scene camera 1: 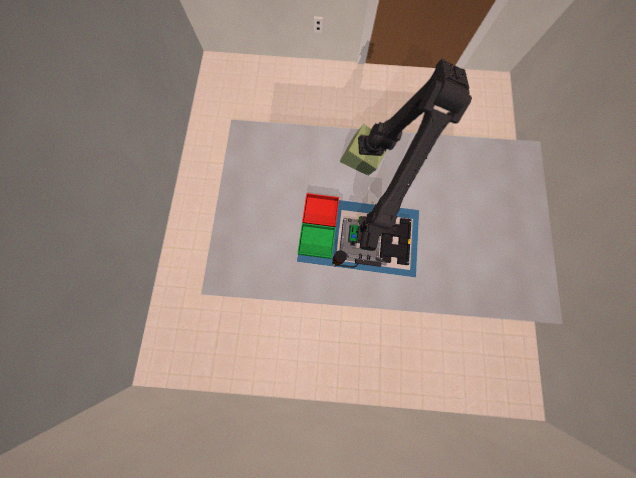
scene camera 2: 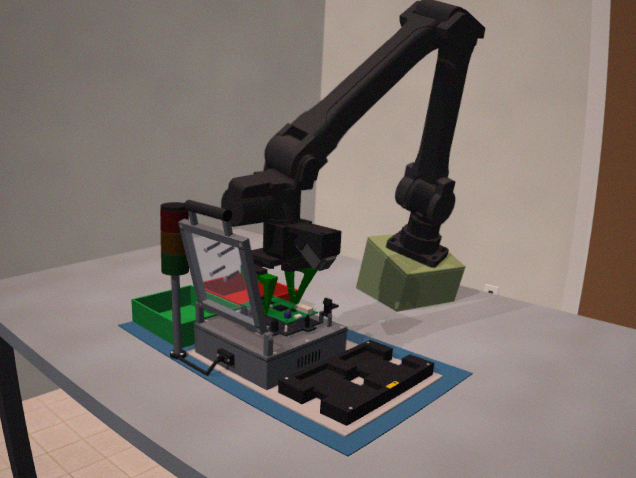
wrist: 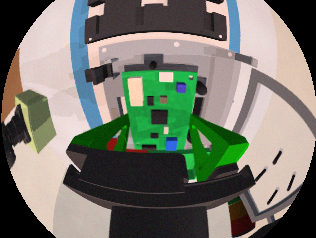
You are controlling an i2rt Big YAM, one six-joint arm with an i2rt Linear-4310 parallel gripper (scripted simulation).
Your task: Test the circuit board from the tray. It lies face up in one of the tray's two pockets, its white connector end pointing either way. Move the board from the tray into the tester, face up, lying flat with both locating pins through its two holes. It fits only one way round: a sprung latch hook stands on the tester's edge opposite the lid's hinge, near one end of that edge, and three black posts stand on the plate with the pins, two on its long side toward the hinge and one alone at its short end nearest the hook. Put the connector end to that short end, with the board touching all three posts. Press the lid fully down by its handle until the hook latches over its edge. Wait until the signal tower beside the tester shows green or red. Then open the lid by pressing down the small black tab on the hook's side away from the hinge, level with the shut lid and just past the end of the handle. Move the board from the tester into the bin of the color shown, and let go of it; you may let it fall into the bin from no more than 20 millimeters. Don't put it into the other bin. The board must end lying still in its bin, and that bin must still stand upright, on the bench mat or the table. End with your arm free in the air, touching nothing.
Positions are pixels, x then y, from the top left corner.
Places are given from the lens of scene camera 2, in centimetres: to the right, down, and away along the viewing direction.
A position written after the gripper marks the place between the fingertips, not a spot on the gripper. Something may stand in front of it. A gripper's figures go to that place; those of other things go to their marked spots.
gripper (scene camera 2: 279, 309): -6, 12, 99
green bin (scene camera 2: 150, 312): -30, 13, 105
